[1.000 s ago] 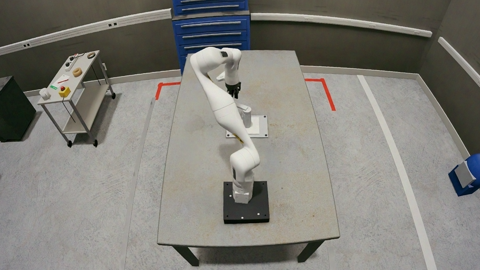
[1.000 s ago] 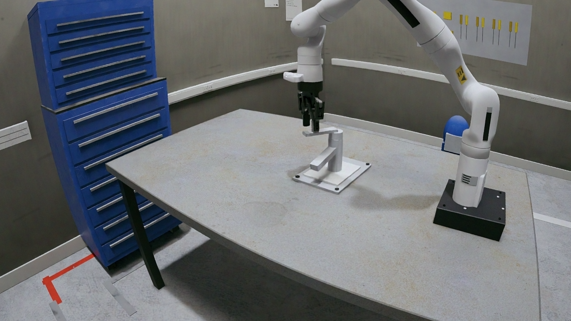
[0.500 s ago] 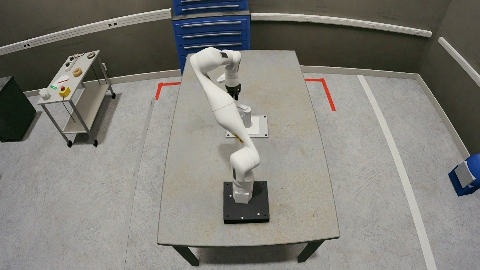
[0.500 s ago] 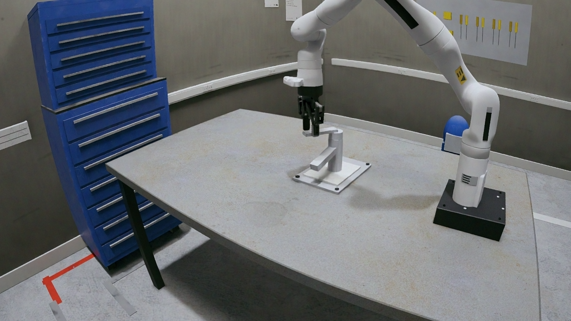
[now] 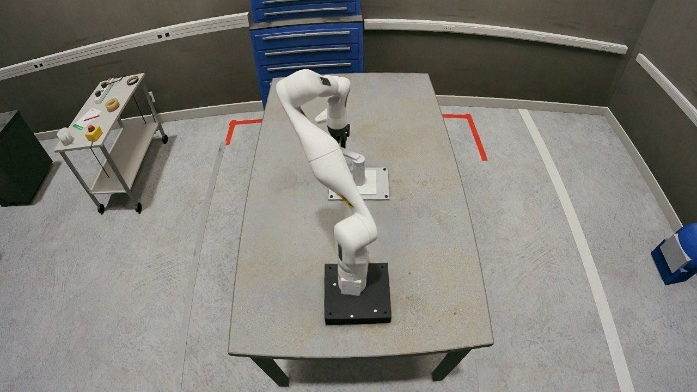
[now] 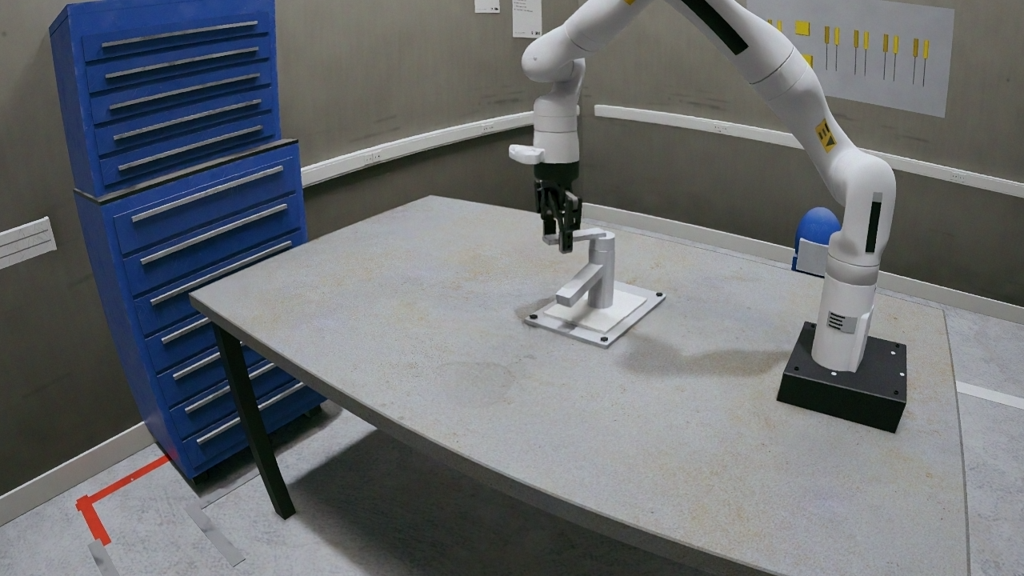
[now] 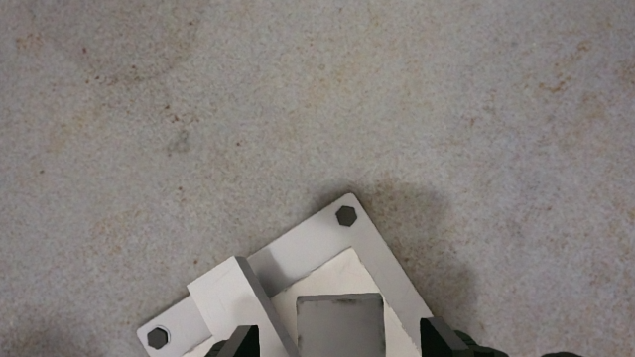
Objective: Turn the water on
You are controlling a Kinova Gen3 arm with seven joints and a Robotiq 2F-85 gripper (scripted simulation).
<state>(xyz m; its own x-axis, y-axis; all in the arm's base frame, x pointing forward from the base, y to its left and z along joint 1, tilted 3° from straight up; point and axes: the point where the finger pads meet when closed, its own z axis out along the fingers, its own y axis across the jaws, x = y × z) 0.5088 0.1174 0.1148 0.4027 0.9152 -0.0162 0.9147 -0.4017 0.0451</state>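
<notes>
Now: the lever 3 cm to the right of my hand and 1 cm behind it. The rest, counted from my hand: tap 6 cm to the right, 5 cm below, 2 cm behind; plate 14 cm below, 8 cm to the right, 4 cm behind.
</notes>
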